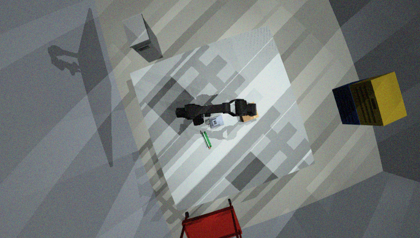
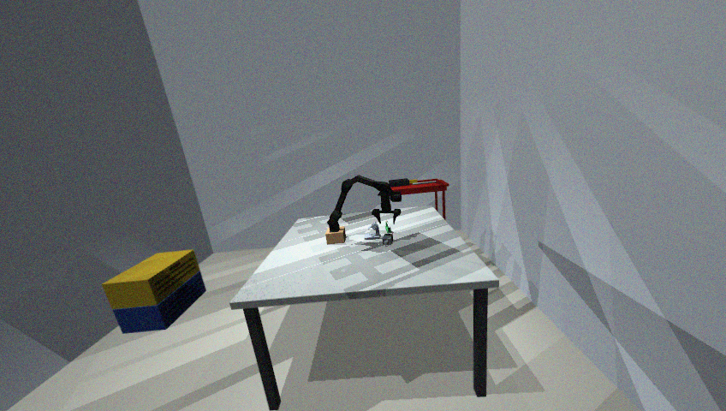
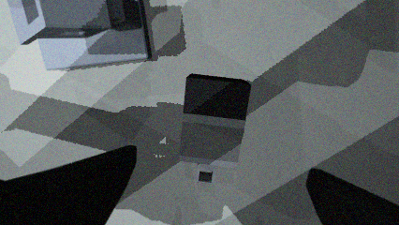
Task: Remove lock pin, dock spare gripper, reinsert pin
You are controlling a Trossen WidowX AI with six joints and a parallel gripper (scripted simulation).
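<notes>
My gripper tip is 1 cm past the spare gripper, 2 cm to the left of it and 11 cm above it. Also, from my gripper tip: green part 1 cm behind, 23 cm to the left, 10 cm below; then grey mount 11 cm behind, 10 cm to the left, 8 cm below.
</notes>
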